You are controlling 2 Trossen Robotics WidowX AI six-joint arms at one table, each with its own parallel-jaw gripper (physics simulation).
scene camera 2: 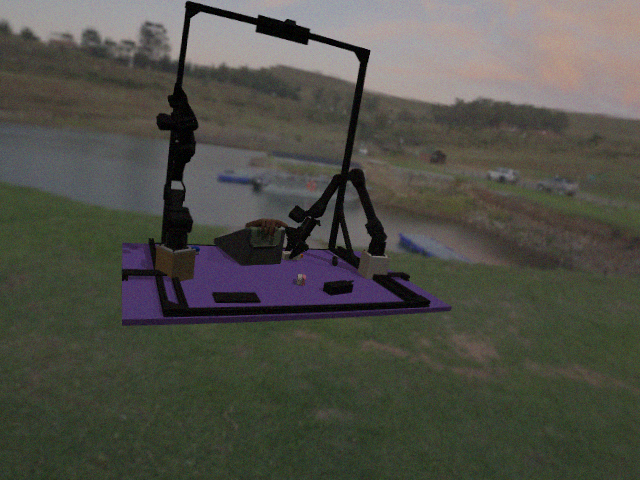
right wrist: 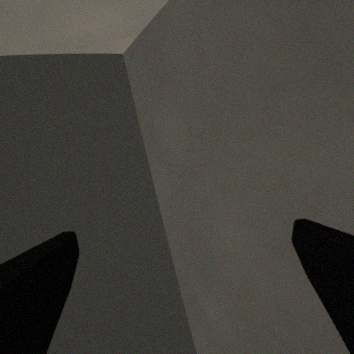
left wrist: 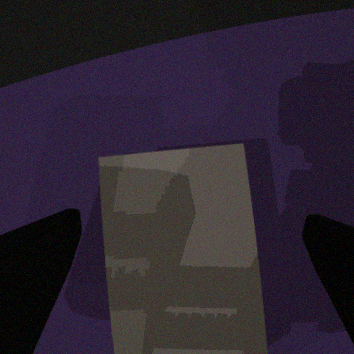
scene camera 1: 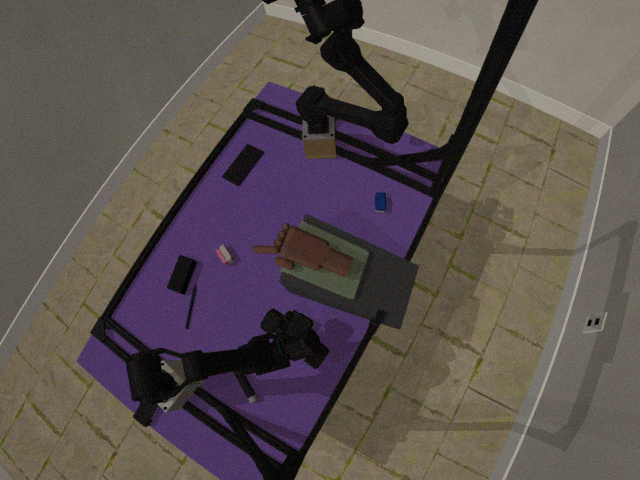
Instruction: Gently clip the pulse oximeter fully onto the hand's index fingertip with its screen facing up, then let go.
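Frame: origin at the left arm's base, x ahead, y left, z up, level; centimetres.
Where they show: left gripper, fingertip midpoint: (scene camera 2: 287, 256) (left wrist: 194, 223); right gripper, fingertip midpoint: (scene camera 2: 179, 89) (right wrist: 186, 236); left arm's base at its link origin: (scene camera 2: 376, 253); right arm's base at its link origin: (scene camera 2: 176, 247) (scene camera 1: 318, 125).
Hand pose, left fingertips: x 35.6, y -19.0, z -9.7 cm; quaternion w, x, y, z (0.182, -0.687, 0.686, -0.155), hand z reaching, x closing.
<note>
Things, the pixels of their top centre, and the offset from my left fingertips. "pt": a spot on its surface instead. Level surfaces: height alone.
- green pad at a spot on its surface: (scene camera 1: 330, 289) pt dx +11.6, dy -0.9, dz +11.3 cm
- pale block at its top centre: (left wrist: 187, 317) (scene camera 2: 293, 252) dx -2.7, dy +0.2, dz +2.0 cm
- small pink-and-white piece at a spot on its surface: (scene camera 1: 224, 254) pt dx +2.5, dy +32.4, dz +2.3 cm
- blue piece at its top centre: (scene camera 1: 381, 199) dx +43.5, dy +4.2, dz +2.4 cm
- black slab at its top centre: (scene camera 2: 236, 296) (scene camera 1: 242, 163) dx +30.1, dy +50.2, dz +0.0 cm
- black box at its top centre: (scene camera 1: 179, 273) (scene camera 2: 339, 283) dx -10.7, dy +40.1, dz +2.7 cm
- thin black pen at its top centre: (scene camera 1: 190, 305) dx -16.0, dy +31.7, dz +0.1 cm
- dark cylinder at its top centre: (scene camera 1: 244, 385) dx -22.8, dy +3.5, dz +1.9 cm
- purple mat at its surface level: dz -0.8 cm
The brown hand (scene camera 1: 307, 248) (scene camera 2: 267, 225) lies on a green pad (scene camera 1: 330, 289), its bare index finger (scene camera 1: 264, 249) pointing left in scene camera 1. A pale block (scene camera 2: 285, 255) lies on the table, under my left gripper (scene camera 1: 294, 338) (scene camera 2: 295, 254) (left wrist: 192, 220). The gripper is open; its fingers stand apart on either side of the block in the left wrist view. A small pink-and-white piece (scene camera 1: 224, 254) (scene camera 2: 301, 279) and a blue piece (scene camera 1: 380, 201) lie apart. I cannot tell which one is the oximeter. My right gripper (right wrist: 186, 236) is open and empty, raised away from the table.
A dark grey wedge (scene camera 1: 395, 279) (scene camera 2: 248, 254) carries the pad. A black slab (scene camera 1: 242, 164) (scene camera 2: 236, 297), a black box (scene camera 1: 181, 274) (scene camera 2: 338, 287), a thin black pen (scene camera 1: 191, 307) and a dark cylinder (scene camera 1: 245, 384) lie on the purple mat (scene camera 1: 289, 180). Black frame bars edge it.
</note>
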